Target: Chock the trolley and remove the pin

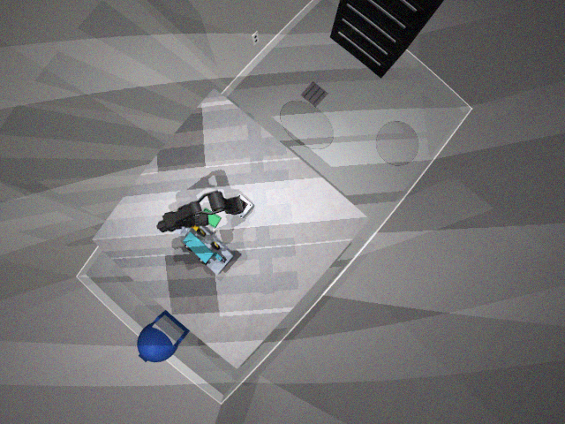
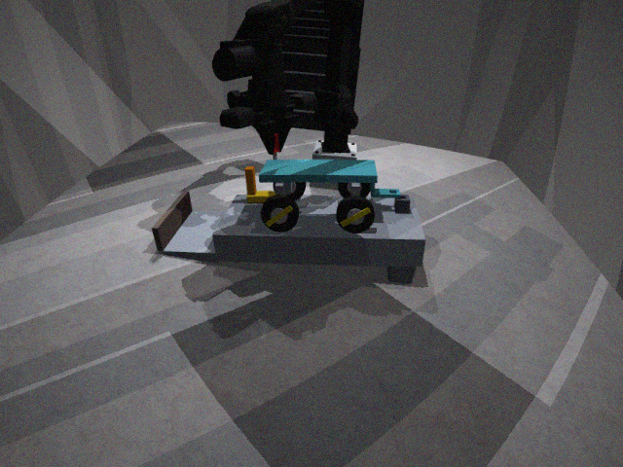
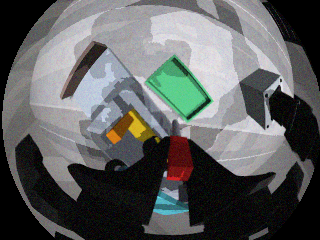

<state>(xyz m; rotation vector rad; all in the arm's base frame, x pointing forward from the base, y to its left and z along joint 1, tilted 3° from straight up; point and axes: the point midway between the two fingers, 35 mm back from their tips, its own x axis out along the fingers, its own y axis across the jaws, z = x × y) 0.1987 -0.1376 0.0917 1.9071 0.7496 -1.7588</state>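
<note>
The red-headed stop pin lies right at my gripper tip. Round my gripper tip: green tray: 140 mm below, 30 mm behind; then yellow chock: 60 mm ahead, 50 mm below, 20 mm to the right; then trolley: 120 mm ahead, 80 mm to the left, 20 mm below.
</note>
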